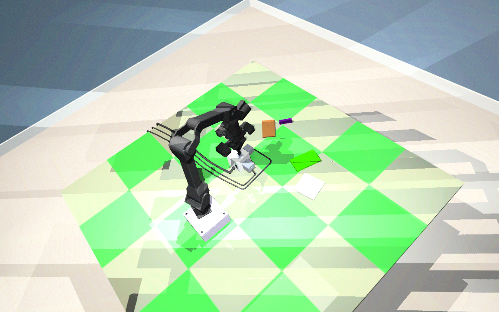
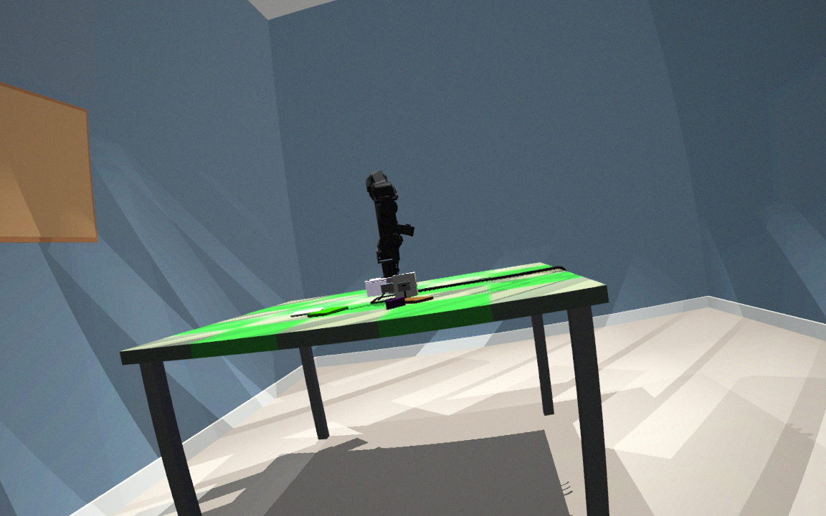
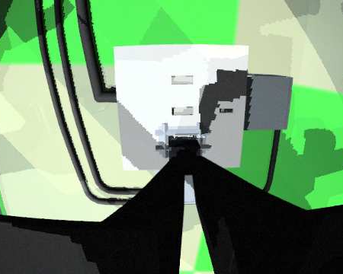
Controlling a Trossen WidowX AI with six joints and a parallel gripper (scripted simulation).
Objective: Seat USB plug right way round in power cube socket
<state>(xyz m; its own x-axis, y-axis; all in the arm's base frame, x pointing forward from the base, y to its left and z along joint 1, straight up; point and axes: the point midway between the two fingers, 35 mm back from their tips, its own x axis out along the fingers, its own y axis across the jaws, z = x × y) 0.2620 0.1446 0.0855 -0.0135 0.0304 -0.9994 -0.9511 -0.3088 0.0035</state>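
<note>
My gripper tip is 2 cm above the dark USB plug. Also, from my gripper tip: green pad: 25 cm ahead, 15 cm to the right, 11 cm below; then orange block: 22 cm ahead, 12 cm to the left, 11 cm below; then metal socket frame: 4 cm below.
</note>
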